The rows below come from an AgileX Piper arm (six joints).
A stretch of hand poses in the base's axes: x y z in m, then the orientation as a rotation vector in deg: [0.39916 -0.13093 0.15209 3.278 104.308 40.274]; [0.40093 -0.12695 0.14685 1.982 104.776 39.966]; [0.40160 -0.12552 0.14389 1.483 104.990 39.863]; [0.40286 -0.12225 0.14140 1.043 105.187 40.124]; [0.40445 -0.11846 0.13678 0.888 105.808 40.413]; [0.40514 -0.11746 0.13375 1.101 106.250 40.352]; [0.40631 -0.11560 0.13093 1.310 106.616 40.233]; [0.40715 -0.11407 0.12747 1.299 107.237 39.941]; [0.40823 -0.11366 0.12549 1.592 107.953 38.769]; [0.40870 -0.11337 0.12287 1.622 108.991 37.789]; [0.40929 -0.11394 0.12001 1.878 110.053 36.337]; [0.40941 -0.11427 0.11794 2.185 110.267 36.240]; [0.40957 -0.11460 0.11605 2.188 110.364 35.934]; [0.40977 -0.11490 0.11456 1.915 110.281 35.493]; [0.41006 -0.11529 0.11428 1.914 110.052 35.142]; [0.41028 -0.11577 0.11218 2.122 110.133 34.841]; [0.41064 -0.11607 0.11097 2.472 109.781 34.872]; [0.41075 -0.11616 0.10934 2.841 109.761 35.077]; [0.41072 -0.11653 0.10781 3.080 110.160 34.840]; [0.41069 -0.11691 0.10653 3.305 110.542 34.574]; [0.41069 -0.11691 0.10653 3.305 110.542 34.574]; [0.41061 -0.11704 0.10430 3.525 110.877 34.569]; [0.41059 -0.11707 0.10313 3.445 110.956 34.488]
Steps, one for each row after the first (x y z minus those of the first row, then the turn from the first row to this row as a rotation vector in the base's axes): [0.00177 0.00398 -0.00524 -0.931 0.046 0.768]; [0.00244 0.00541 -0.00820 -1.287 0.100 1.079]; [0.00370 0.00868 -0.01069 -1.369 0.210 1.546]; [0.00529 0.01247 -0.01531 -1.397 0.795 1.923]; [0.00598 0.01347 -0.01834 -1.439 1.253 1.837]; [0.00715 0.01533 -0.02116 -1.504 1.630 1.709]; [0.00799 0.01686 -0.02462 -1.846 2.163 1.681]; [0.00907 0.01727 -0.02660 -2.643 2.733 1.004]; [0.00954 0.01756 -0.02922 -3.509 3.571 0.669]; [0.01013 0.01699 -0.03208 -4.581 4.433 -0.052]; [0.01025 0.01666 -0.03415 -4.548 4.700 -0.257]; [0.01041 0.01633 -0.03604 -4.769 4.751 -0.401]; [0.01061 0.01603 -0.03753 -5.169 4.545 -0.476]; [0.01090 0.01564 -0.03781 -5.350 4.284 -0.709]; [0.01112 0.01516 -0.03991 -5.468 4.376 -0.986]; [0.01148 0.01486 -0.04112 -5.205 4.140 -1.269]; [0.01159 0.01477 -0.04275 -4.892 4.244 -1.402]; [0.01156 0.01440 -0.04428 -5.024 4.651 -1.598]; [0.01153 0.01402 -0.04556 -5.177 5.035 -1.803]; [0.01153 0.01402 -0.04556 -5.177 5.035 -1.803]; [0.01145 0.01389 -0.04779 -5.150 5.407 -1.875]; [0.01143 0.01386 -0.04896 -5.259 5.450 -1.850]
